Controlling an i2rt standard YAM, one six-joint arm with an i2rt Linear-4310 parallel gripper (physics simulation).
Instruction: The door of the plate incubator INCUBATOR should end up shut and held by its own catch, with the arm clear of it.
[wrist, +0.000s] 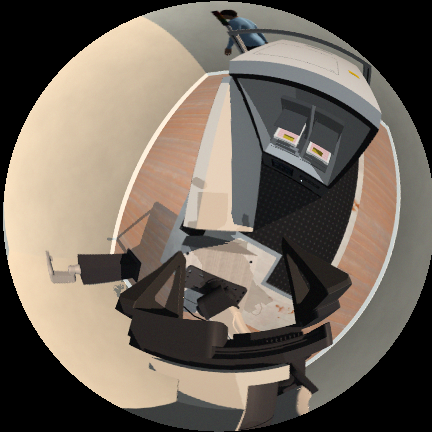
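The incubator (300, 57) stands at the upper right with its front open. Its door (245, 170) stands wide open on the left side of the opening, grey inner face towards the opening and cream outer face to the left. The door's free edge points down the view towards my gripper (233, 247). My gripper is open, with nothing between its fingers. The fingertips are beyond the free edge, apart from the door in the view; the exact gap is hard to judge. A shadow falls on the outer face. The catch cannot be made out.
Two pink-and-white plates (287, 136) (318, 151) sit on holders inside the incubator. A dark dotted mat (320, 220) lies in front. A pale wooden block (225, 262) carries dark arm hardware (215, 300) beyond the fingers. A dark box-shaped part (102, 268) is at the left. A person (245, 31) stands behind.
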